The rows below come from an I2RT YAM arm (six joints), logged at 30 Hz.
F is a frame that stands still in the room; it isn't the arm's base.
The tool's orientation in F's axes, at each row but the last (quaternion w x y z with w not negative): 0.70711 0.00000 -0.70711 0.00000; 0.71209 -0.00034 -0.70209 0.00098; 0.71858 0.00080 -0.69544 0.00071; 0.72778 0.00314 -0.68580 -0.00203; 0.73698 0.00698 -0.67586 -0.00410; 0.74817 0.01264 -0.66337 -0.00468
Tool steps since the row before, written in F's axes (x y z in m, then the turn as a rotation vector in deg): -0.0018 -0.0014 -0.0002 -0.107 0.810 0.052; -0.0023 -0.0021 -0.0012 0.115 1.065 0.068; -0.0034 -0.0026 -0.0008 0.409 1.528 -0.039; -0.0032 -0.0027 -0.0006 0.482 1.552 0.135; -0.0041 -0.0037 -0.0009 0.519 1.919 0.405; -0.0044 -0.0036 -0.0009 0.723 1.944 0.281
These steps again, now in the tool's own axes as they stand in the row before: -0.0002 -0.0014 0.0018 0.052 0.810 0.107; -0.0012 -0.0021 0.0023 0.072 1.065 -0.115; -0.0009 -0.0026 0.0034 -0.026 1.527 -0.413; -0.0008 -0.0027 0.0032 0.152 1.552 -0.476; -0.0012 -0.0037 0.0040 0.419 1.923 -0.491; -0.0013 -0.0036 0.0043 0.319 1.943 -0.709
